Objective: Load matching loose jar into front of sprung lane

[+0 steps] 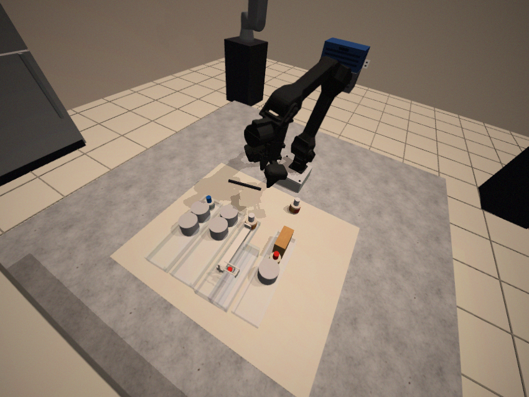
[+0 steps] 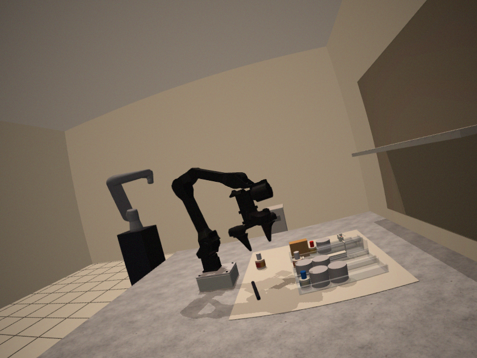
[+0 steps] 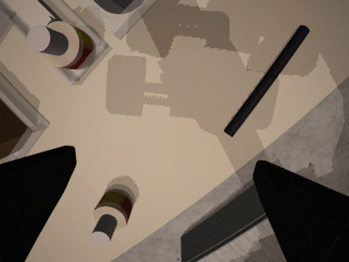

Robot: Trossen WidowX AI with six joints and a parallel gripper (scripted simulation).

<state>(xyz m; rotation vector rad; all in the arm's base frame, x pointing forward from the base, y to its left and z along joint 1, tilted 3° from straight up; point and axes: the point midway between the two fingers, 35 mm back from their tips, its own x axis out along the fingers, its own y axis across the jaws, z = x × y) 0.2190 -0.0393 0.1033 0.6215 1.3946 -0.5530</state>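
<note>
Now: the brown box 16 cm to the left of my gripper tip, 13 cm ahead of it and 9 cm below it. The rest, counted from my gripper tip: clear sprung lane (26 cm ahead, 11 cm below, 7 cm to the left); white pusher plate (22 cm ahead, 8 cm to the left, 8 cm below); black pen (12 cm below, 10 cm to the right, 3 cm behind).
</note>
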